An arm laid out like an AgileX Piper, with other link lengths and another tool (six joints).
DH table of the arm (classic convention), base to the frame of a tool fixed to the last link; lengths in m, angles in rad. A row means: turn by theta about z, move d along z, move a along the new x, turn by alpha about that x. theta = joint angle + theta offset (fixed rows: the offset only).
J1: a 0, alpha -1.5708, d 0.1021, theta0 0
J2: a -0.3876, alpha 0, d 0, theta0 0.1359
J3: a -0.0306, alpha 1.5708, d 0, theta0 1.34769
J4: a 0, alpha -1.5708, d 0.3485, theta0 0
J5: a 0, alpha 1.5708, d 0, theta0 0
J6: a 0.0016, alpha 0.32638, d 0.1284, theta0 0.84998
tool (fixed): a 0, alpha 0, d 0.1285, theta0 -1.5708
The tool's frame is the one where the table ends.
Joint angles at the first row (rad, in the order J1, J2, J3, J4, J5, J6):
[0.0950 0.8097 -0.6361 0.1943 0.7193 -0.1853]
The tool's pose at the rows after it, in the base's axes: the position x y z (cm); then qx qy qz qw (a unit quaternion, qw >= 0):
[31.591, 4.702, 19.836, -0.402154, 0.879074, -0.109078, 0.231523]
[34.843, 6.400, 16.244, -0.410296, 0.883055, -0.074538, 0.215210]
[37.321, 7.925, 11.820, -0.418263, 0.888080, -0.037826, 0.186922]
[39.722, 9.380, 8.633, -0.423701, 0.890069, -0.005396, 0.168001]
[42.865, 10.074, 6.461, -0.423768, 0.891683, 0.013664, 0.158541]
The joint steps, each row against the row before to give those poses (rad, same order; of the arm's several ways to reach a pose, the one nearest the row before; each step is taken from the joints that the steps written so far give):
[0.0000 0.1523 -0.0251 0.1071 -0.0899 -0.1024]
[0.0000 0.1594 -0.0050 0.1469 -0.0785 -0.1268]
[0.0001 0.1671 -0.0125 0.1563 -0.0452 -0.1428]
[-0.0001 0.1447 -0.0417 0.1375 -0.0100 -0.1246]
[-0.0091 0.1297 -0.0716 0.0872 0.0012 -0.0830]

